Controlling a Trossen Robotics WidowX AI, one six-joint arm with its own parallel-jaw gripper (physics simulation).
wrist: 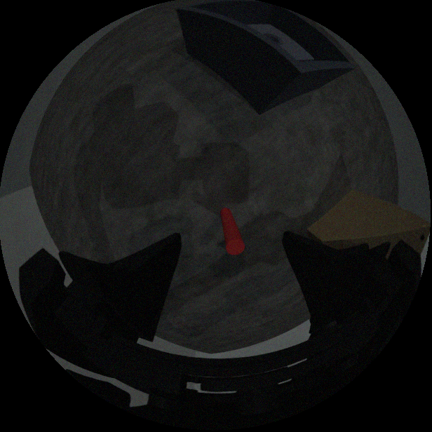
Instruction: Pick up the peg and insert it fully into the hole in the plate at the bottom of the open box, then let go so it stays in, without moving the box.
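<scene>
The red peg (232, 231) shows in the middle of the wrist view, with its round end face toward the bottom of the view. It appears between the two dark fingers and touches neither. My gripper (233, 238) is open and empty, its fingers wide apart to either side of the peg. The dark open box (230, 62) stands at the top right of the view, away from the gripper. Part of the light plate (299, 49) shows inside it, and the hole (274, 38) appears as a dark spot, partly hidden by the near wall.
A brown block-like object (367, 217) lies at the right, partly hidden behind the right finger. The dark mottled table top (150, 225) stretches around the peg and box. Dark shadows fall on it at the left and centre. The picture is dim.
</scene>
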